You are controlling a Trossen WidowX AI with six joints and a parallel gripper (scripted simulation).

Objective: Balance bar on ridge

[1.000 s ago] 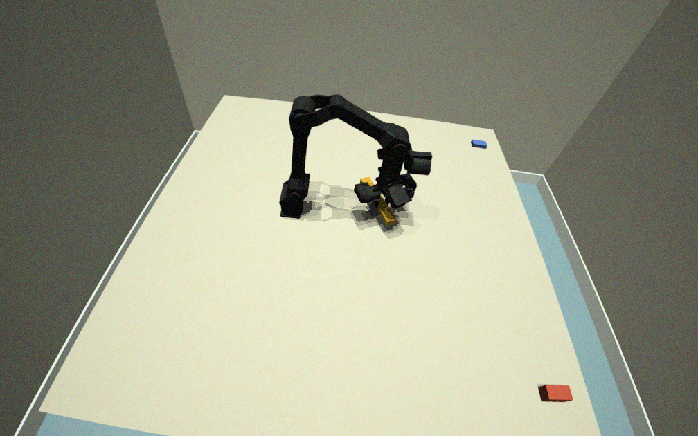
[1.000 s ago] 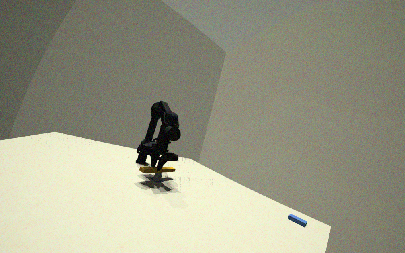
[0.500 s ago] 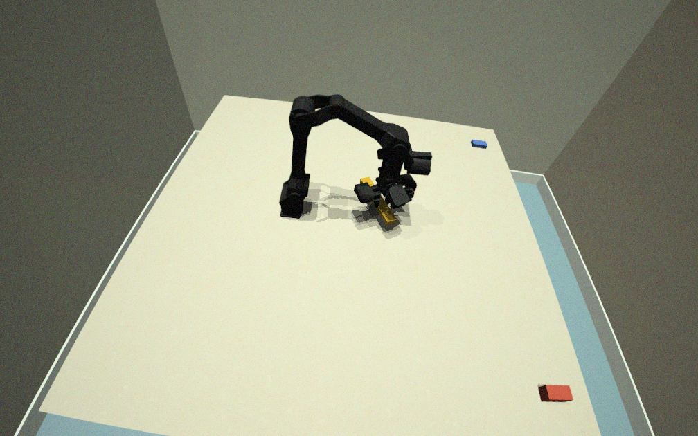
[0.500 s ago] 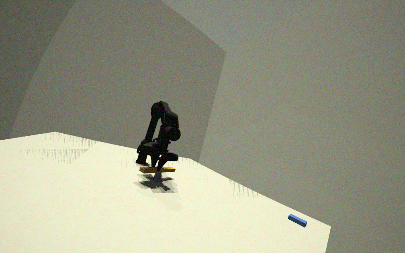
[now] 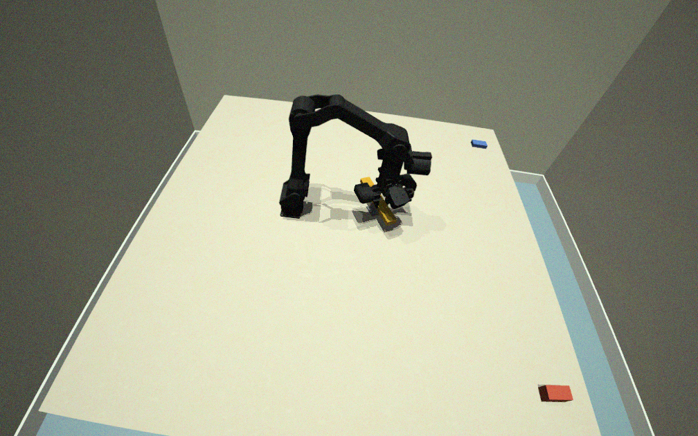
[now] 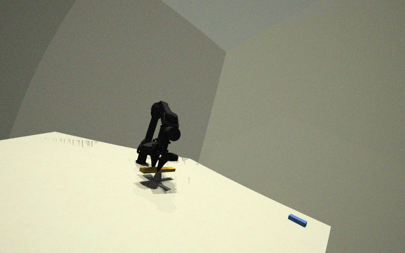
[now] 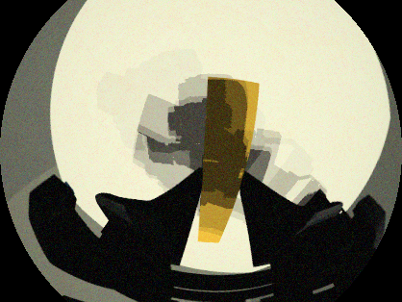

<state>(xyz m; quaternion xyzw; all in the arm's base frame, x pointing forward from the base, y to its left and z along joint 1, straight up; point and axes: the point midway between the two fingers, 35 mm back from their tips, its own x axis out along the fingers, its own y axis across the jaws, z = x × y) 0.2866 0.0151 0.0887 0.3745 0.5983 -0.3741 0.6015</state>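
My gripper tip is 1 cm past the yellow bar and 2 cm to the right of it. From my gripper tip the other things lie so: blue block: 45 cm ahead, 48 cm to the left, 5 cm below; then red block: 45 cm ahead, 52 cm to the right, 4 cm below.
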